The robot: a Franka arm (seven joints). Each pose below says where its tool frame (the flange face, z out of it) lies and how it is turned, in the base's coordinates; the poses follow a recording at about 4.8 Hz.
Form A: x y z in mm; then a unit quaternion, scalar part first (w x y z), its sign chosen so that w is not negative.
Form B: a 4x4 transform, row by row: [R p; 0 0 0 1], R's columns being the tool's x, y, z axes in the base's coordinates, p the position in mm. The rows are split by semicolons. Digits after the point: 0 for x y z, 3 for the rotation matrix.
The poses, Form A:
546 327 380 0.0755 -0.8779 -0.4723 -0.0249
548 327 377 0.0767 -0.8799 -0.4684 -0.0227
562 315 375 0.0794 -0.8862 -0.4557 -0.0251
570 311 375 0.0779 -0.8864 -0.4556 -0.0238
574 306 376 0.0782 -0.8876 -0.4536 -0.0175
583 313 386 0.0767 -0.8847 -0.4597 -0.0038
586 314 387 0.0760 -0.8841 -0.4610 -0.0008
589 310 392 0.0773 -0.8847 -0.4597 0.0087
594 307 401 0.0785 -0.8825 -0.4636 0.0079
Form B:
0.553 0.833 -0.028 546; 0.825 -0.543 0.156 327; 0.115 -0.109 -0.987 380; 0 0 0 1
0.560 0.828 -0.032 548; 0.821 -0.549 0.156 327; 0.112 -0.114 -0.987 377; 0 0 0 1
0.583 0.812 -0.028 562; 0.804 -0.572 0.164 315; 0.117 -0.118 -0.986 375; 0 0 0 1
0.584 0.811 -0.029 570; 0.804 -0.573 0.160 311; 0.113 -0.116 -0.987 375; 0 0 0 1
0.588 0.808 -0.040 574; 0.802 -0.576 0.155 306; 0.102 -0.123 -0.987 376; 0 0 0 1
0.577 0.814 -0.064 583; 0.813 -0.566 0.139 313; 0.077 -0.132 -0.988 386; 0 0 0 1
0.575 0.815 -0.069 586; 0.815 -0.563 0.135 314; 0.071 -0.134 -0.988 387; 0 0 0 1
0.577 0.812 -0.086 589; 0.815 -0.565 0.129 310; 0.056 -0.145 -0.988 392; 0 0 0 1
0.570 0.817 -0.087 594; 0.820 -0.558 0.131 307; 0.059 -0.146 -0.988 401; 0 0 0 1

